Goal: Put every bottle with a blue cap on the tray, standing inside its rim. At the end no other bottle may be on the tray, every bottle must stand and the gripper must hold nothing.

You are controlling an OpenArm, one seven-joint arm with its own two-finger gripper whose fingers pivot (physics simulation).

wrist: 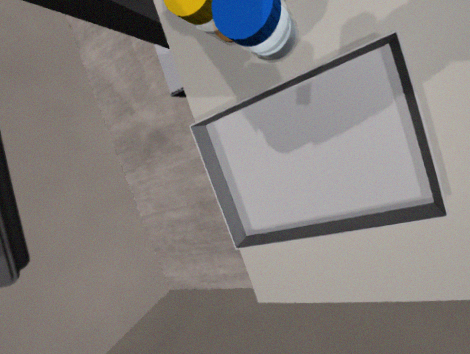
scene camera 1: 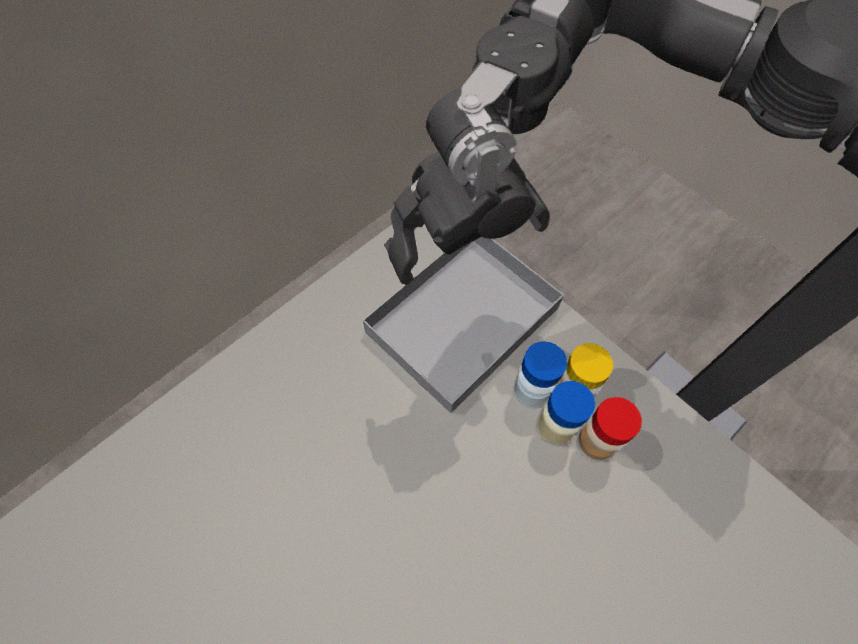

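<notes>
A grey tray (scene camera 1: 408, 369) (wrist: 345, 223) lies empty on the table. A blue-capped bottle with a pale, clear body (scene camera 1: 544, 363) (wrist: 245, 20) stands just outside the tray's near-right side. A second blue-capped bottle with a yellowish body (scene camera 1: 570, 405) stands close beside it in the scene view. A yellow-capped bottle (scene camera 1: 589, 366) (wrist: 189, 7) and a red-capped bottle with a brownish body (scene camera 1: 615, 421) stand tightly alongside them. My gripper (scene camera 1: 473, 250) is open and empty, above the tray's far end. In the wrist view part of one finger shows at the left edge.
The bottles stand near the right edge of the table (scene camera 1: 277, 485) (wrist: 360, 270). A dark post (scene camera 1: 783, 332) (wrist: 125, 25) rises beyond that edge. The arm's shadow falls across the tray and the table beside it.
</notes>
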